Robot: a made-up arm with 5 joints.
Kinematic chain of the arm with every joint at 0, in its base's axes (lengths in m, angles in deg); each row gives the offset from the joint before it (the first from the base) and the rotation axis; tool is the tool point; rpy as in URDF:
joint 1: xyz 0 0 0.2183 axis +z
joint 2: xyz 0 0 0 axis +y
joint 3: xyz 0.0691 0 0.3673 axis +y
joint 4: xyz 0.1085 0 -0.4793 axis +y
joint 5: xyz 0.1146 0 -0.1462 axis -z
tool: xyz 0 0 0 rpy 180 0 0
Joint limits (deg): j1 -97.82..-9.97 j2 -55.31..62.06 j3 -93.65..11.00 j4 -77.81..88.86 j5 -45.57..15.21
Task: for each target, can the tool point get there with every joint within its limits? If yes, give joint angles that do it. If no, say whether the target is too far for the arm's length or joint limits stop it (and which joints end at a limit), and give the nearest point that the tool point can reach.
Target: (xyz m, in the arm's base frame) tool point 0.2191 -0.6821 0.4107
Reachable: yes | joints -72.19 2.05 -55.64 -6.05 -19.73
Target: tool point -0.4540 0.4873 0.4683
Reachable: no: joint limits stop it (at a limit: joint 2, joint 3) | nearest point -0.1543 0.1656 0.1862 | short by 0.522 m
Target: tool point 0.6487 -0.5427 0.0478
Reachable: yes | joints -39.92 42.07 -84.49 29.22 -3.21
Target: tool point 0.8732 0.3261 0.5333
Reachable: no: joint limits stop it (at a limit: joint 1) | nearest point 0.7914 -0.1391 0.5333 | short by 0.472 m
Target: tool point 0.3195 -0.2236 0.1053
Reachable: yes | joints -34.98 9.06 -5.58 -61.61 -31.67
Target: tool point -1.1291 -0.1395 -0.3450
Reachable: no: too far | nearest point -0.2375 0.0417 0.0135 | short by 0.978 m
